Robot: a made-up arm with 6 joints. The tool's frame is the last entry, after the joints.
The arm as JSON. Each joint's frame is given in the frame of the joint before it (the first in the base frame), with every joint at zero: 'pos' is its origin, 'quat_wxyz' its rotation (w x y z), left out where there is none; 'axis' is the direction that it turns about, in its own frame. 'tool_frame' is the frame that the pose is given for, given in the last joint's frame.
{
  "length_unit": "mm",
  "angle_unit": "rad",
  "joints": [
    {
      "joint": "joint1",
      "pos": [
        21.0,
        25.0,
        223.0
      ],
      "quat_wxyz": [
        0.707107,
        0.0,
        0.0,
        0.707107
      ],
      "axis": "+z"
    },
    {
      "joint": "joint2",
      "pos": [
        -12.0,
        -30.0,
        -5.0
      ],
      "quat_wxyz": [
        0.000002,
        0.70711,
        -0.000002,
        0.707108
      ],
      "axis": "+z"
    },
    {
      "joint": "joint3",
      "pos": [
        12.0,
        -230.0,
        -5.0
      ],
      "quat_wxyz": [
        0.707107,
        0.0,
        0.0,
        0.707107
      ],
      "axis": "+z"
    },
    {
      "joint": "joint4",
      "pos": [
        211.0,
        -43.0,
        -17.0
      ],
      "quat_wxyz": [
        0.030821,
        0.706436,
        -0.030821,
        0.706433
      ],
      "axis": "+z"
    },
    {
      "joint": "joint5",
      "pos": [
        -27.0,
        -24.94,
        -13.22
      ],
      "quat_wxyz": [
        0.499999,
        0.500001,
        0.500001,
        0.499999
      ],
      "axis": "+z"
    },
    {
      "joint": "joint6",
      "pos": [
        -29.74,
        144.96,
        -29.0
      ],
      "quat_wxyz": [
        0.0,
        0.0,
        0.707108,
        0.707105
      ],
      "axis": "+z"
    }
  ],
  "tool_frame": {
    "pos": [
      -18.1,
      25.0,
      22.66
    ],
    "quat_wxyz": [
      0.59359,
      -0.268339,
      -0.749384,
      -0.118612
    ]
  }
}
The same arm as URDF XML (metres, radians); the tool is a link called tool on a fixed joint. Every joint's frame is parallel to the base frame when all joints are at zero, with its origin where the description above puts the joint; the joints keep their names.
<robot name="arm">
  <joint name="tool_fixed" type="fixed">
    <parent link="link6"/>
    <child link="tool"/>
    <origin xyz="0.021 0.025 0.02" rpy="-0.6052 -0.2359 0.2721"/>
  </joint>
  <joint name="joint6" type="continuous">
    <parent link="link5"/>
    <child link="link6"/>
    <origin xyz="0.147 -0.029 -0.017" rpy="0 0 0"/>
    <axis xyz="0.9962 0 0.0871"/>
  </joint>
  <joint name="joint5" type="continuous">
    <parent link="link4"/>
    <child link="link5"/>
    <origin xyz="-0.011 -0.027 -0.026" rpy="0 0 0"/>
    <axis xyz="0 1 0"/>
  </joint>
  <joint name="joint4" type="continuous">
    <parent link="link3"/>
    <child link="link4"/>
    <origin xyz="0.211 -0.017 0.043" rpy="0 0 0"/>
    <axis xyz="0.9962 0 0.0871"/>
  </joint>
  <joint name="joint3" type="continuous">
    <parent link="link2"/>
    <child link="link3"/>
    <origin xyz="-0.23 -0.005 0.012" rpy="0 0 0"/>
    <axis xyz="0 1 0"/>
  </joint>
  <joint name="joint2" type="continuous">
    <parent link="link1"/>
    <child link="link2"/>
    <origin xyz="0.03 -0.012 -0.005" rpy="0 0 0"/>
    <axis xyz="0 1 0"/>
  </joint>
  <joint name="joint1" type="continuous">
    <parent link="base_link"/>
    <child link="link1"/>
    <origin xyz="0.021 0.025 0.223" rpy="0 0 0"/>
    <axis xyz="0 0 1"/>
  </joint>
  <link name="base_link"/>
  <link name="link1"/>
  <link name="link2"/>
  <link name="link3"/>
  <link name="link4"/>
  <link name="link5"/>
  <link name="link6"/>
  <link name="tool"/>
</robot>

